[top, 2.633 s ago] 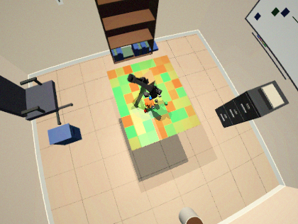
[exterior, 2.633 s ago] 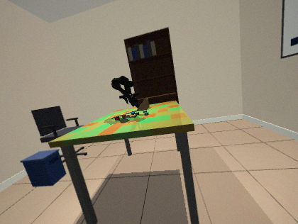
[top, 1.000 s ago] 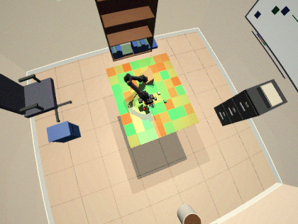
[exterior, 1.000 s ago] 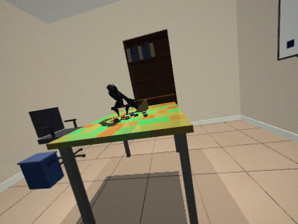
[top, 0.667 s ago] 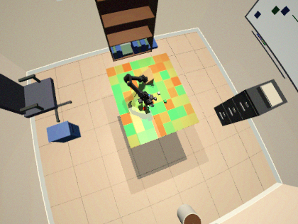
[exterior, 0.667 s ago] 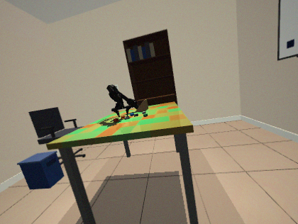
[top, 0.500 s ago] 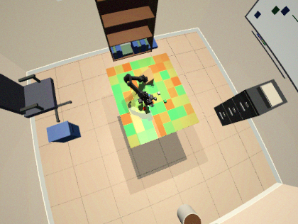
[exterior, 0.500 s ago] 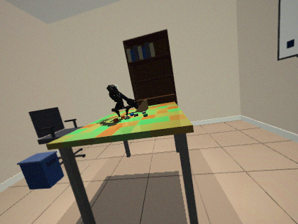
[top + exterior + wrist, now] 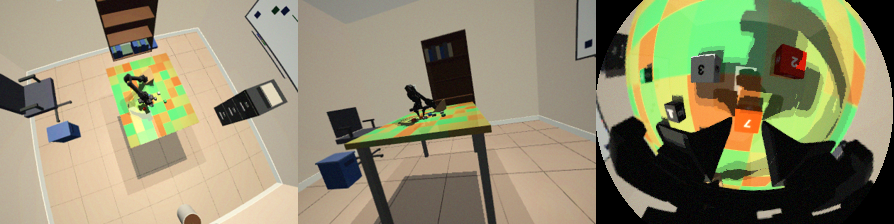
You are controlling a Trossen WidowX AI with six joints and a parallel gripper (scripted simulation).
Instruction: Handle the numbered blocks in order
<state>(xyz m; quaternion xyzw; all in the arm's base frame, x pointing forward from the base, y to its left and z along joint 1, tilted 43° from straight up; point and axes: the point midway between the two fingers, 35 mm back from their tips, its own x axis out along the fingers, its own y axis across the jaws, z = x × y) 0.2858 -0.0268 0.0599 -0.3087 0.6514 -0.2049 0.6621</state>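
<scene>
My gripper tip is 1 cm short of the orange block. The rest, counted from my gripper tip: white block (6 cm ahead, 7 cm to the left); then blue block (6 cm behind, 6 cm to the left); then red block (9 cm ahead, 3 cm to the right).
</scene>
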